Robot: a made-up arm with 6 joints.
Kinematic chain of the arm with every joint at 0, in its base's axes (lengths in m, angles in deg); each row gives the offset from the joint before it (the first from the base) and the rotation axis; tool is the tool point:
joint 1: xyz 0 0 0.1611 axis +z
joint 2: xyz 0 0.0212 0 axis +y
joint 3: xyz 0 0 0.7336 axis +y
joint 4: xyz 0 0 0.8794 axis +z
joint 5: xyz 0 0 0 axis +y
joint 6: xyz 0 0 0.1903 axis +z
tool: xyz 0 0 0
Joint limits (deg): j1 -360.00..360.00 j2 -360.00..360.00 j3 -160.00..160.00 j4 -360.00..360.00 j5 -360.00..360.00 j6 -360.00..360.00
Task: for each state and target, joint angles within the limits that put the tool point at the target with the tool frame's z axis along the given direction. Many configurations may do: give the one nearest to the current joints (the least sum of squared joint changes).
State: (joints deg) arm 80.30 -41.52 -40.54 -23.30 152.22 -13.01
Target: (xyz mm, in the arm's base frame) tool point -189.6 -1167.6 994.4 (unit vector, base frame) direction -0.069 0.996 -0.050
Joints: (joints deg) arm 83.48 -53.04 -9.77 24.21 153.69 -13.01
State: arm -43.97 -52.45 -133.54 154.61 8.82 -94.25
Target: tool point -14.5 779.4 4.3 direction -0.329 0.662 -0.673
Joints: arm -92.36 -14.17 -133.12 117.02 -23.56 -94.25
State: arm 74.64 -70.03 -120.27 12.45 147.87 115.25
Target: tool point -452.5 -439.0 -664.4 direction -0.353 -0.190 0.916
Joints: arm 48.45 -100.67 -90.07 34.77 165.98 115.25
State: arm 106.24 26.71 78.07 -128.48 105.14 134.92
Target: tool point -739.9 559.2 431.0 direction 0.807 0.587 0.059
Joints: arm 152.18 18.72 101.01 -79.45 114.29 134.92
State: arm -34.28 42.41 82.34 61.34 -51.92 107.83
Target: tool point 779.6 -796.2 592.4 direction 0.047 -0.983 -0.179
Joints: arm -39.56 11.03 95.80 88.39 -46.72 107.83
